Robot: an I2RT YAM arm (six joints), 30 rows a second.
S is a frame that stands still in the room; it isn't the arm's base.
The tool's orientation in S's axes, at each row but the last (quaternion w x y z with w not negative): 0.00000, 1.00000, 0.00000, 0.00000; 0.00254, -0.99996, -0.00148, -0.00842; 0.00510, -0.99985, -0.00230, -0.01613; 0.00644, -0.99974, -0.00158, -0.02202; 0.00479, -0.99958, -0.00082, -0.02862
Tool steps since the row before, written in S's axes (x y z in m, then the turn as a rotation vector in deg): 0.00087, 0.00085, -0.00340, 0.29, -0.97, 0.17; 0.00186, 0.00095, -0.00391, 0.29, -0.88, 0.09; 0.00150, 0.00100, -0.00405, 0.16, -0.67, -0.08; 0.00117, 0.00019, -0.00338, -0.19, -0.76, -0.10; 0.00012, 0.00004, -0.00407, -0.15, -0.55, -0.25
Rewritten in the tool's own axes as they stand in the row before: 0.00087, -0.00085, 0.00340, 0.29, 0.97, -0.17; 0.00180, -0.00092, 0.00395, 0.29, 0.88, -0.09; 0.00137, -0.00095, 0.00411, 0.15, 0.67, 0.08; 0.00102, -0.00014, 0.00343, -0.20, 0.76, 0.08; -0.00011, 0.00000, 0.00407, -0.16, 0.55, 0.24
